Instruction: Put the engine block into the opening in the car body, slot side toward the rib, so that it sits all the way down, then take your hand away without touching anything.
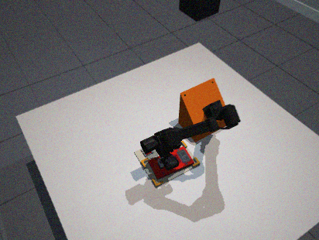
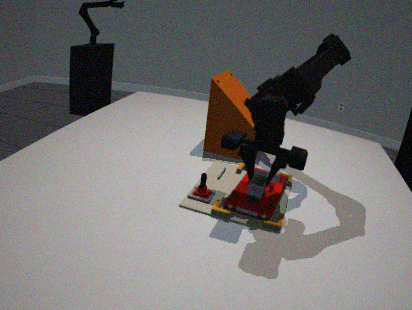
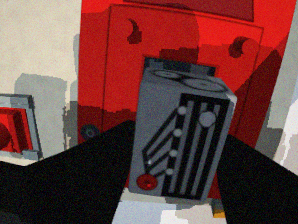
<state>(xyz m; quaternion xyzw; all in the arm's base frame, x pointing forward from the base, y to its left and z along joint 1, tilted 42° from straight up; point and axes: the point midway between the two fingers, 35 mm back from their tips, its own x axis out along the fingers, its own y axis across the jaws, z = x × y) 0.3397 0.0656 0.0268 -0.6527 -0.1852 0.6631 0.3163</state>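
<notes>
The engine block is 10 mm below my gripper tip.
</notes>
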